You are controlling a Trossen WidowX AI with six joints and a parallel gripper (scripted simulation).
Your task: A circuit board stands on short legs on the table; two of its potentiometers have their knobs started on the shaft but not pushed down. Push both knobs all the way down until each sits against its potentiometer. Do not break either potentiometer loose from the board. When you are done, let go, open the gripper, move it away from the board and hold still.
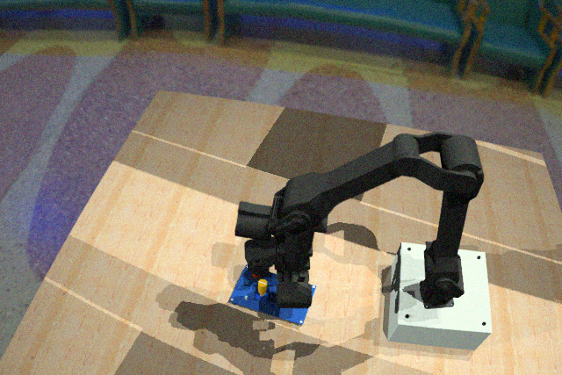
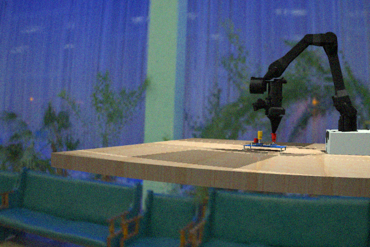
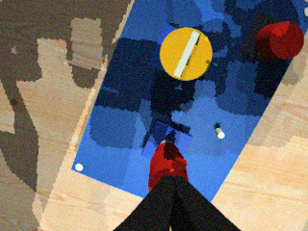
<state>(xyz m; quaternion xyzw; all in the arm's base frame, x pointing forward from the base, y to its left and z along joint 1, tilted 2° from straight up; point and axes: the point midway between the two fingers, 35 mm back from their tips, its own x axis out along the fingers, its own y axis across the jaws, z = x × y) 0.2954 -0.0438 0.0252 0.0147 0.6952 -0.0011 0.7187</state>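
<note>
Now: the yellow knob 50 mm ahead of my gripper tip and 10 mm below it. The rest, counted from my gripper tip: red knob: 10 mm below.
</note>
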